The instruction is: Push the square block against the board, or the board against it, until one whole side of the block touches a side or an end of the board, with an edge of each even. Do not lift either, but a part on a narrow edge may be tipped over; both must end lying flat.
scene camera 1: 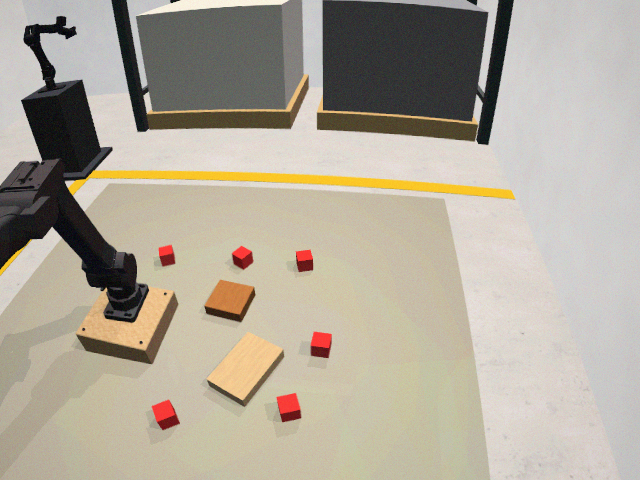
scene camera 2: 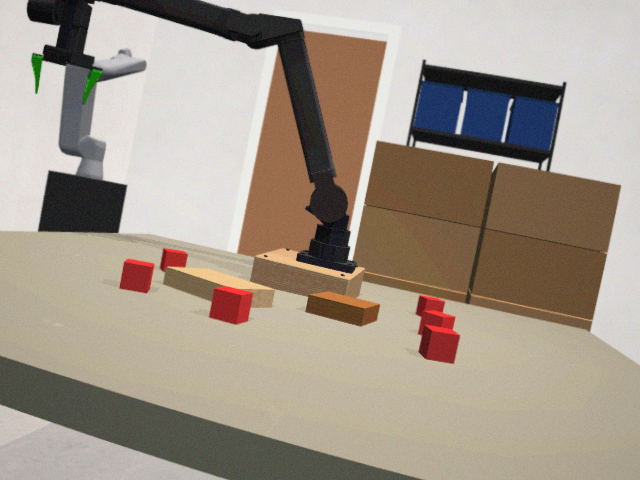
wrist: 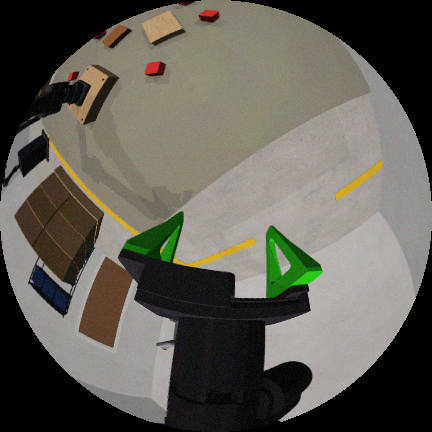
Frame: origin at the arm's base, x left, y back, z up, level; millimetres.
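Where they show: gripper, between the fingertips: [scene camera 2: 60,99] [wrist: 226,222]; arm's base, origin of its link: [scene camera 1: 127,303] [scene camera 2: 326,264] [wrist: 80,91].
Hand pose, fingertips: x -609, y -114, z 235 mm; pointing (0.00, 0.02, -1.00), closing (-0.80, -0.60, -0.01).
Things, the pixels of their top centre, and the offset from my fingertips.
- square block, centre of its top: [scene camera 2: 345,299] [scene camera 1: 229,296] dx +683, dy -138, dz -265 mm
- board, centre of its top: [scene camera 2: 220,277] [scene camera 1: 245,364] dx +482, dy -211, dz -265 mm
The square block [scene camera 1: 230,299] [scene camera 2: 341,308] [wrist: 116,36], darker orange-brown, lies flat to the right of the arm's base in scene camera 1. The board [scene camera 1: 246,367] [scene camera 2: 217,284] [wrist: 162,27], pale wood and longer, lies flat nearer the front in that view. A gap separates the two, and their sides are turned at different angles. My gripper [scene camera 2: 61,98] [wrist: 226,222], with green fingers, is wide open and empty. It hangs high at the upper left in scene camera 2, far from both parts. Its fingers do not show in scene camera 1.
Several red cubes surround the parts: one [scene camera 1: 321,344] [scene camera 2: 231,305] right of the board, one [scene camera 1: 288,407] [scene camera 2: 136,275] near its front end, one [scene camera 1: 165,414] [wrist: 155,68] at front left. Others [scene camera 1: 242,257] [scene camera 1: 304,260] [scene camera 1: 166,255] stand behind the block. The arm's wooden base [scene camera 1: 155,330] [scene camera 2: 305,281] is left of both.
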